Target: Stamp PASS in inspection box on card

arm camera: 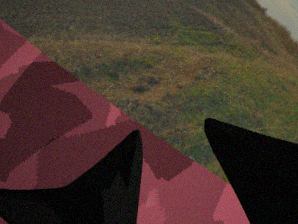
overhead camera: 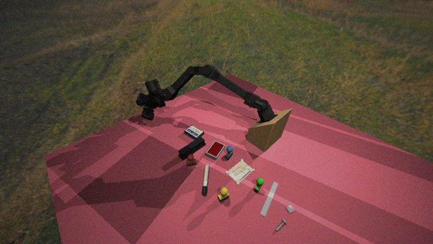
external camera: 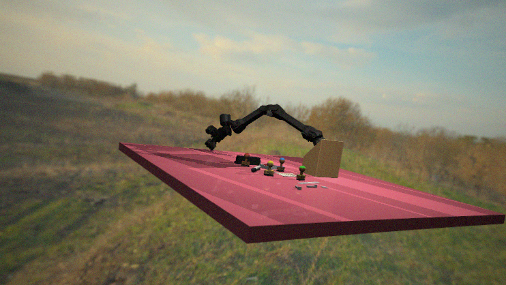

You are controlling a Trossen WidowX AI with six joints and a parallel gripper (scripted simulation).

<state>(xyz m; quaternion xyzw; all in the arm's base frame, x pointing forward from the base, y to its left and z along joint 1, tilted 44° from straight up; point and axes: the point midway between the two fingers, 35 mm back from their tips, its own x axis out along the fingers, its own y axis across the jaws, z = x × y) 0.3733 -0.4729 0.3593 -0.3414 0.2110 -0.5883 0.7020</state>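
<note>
Right now my gripper tip is 14 cm past the green-knobbed stamp, 78 cm to the right of it and 1 cm above it. Round my gripper tip: black bar: 4 cm behind, 45 cm to the left, 2 cm below; then red-knobbed stamp: 51 cm to the left, 1 cm below; then blue-labelled box: 11 cm behind, 36 cm to the left, 2 cm below.
</note>
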